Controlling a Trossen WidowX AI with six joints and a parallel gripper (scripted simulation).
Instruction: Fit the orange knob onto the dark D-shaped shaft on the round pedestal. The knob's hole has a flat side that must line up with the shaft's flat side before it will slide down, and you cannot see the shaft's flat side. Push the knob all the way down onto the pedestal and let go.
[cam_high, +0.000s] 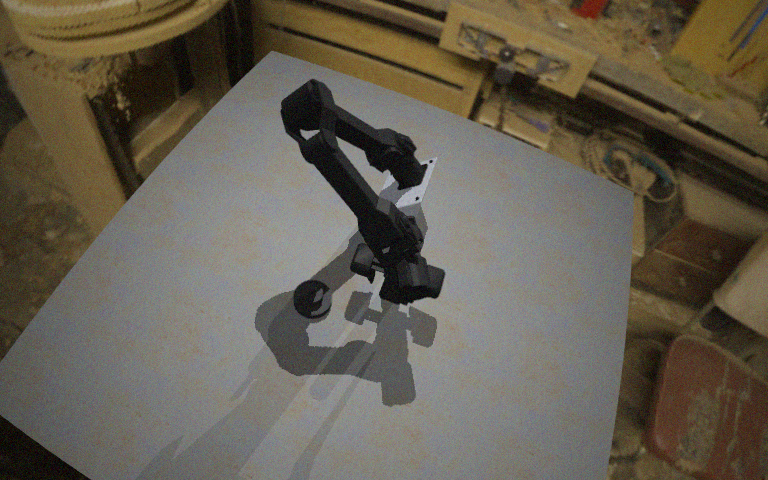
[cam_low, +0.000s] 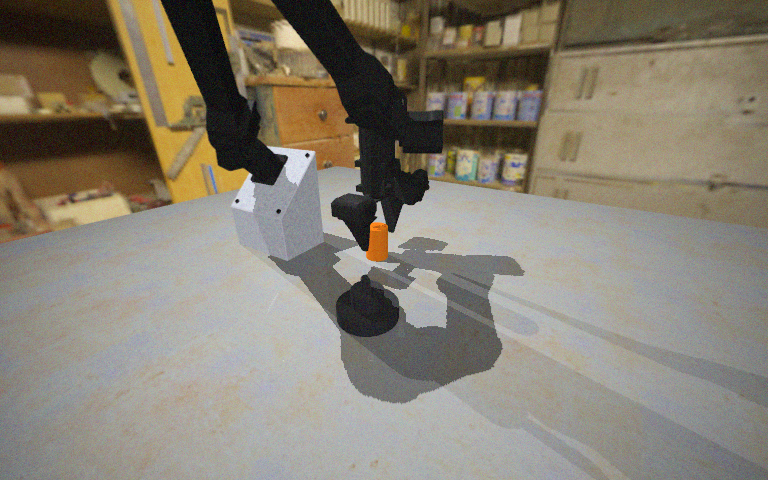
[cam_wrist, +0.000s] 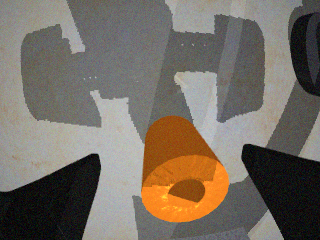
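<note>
The orange knob is right at my gripper tip. Round my gripper tip: dark round pedestal 15 cm to the right, 8 cm ahead.
</note>
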